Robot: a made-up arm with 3 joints.
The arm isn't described. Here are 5 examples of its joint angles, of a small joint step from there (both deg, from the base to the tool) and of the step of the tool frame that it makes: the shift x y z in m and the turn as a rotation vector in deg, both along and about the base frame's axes.
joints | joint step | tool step
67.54 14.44 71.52 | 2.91 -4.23 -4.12 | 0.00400 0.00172 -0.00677 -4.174 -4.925 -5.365
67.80 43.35 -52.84 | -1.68 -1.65 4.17 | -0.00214 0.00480 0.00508 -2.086 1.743 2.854
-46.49 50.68 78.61 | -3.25 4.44 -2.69 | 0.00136 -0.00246 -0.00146 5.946 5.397 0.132
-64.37 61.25 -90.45 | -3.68 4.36 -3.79 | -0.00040 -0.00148 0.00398 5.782 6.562 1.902
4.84 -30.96 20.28 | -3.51 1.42 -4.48 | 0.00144 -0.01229 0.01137 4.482 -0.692 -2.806
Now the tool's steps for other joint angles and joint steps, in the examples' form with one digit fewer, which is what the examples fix.
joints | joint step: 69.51 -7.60 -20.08 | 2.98 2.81 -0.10
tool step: 0.0043 -0.0085 -0.0076 -0.24 -1.17 0.92
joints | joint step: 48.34 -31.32 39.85 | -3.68 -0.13 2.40
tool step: -0.0041 0.0010 0.0138 2.75 4.05 1.53
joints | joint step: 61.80 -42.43 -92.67 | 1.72 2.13 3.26
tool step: 0.0024 -0.0051 -0.0037 0.44 2.60 0.46
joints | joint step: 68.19 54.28 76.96 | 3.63 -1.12 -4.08
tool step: 0.0051 -0.0056 -0.0044 -1.76 -2.38 -4.91
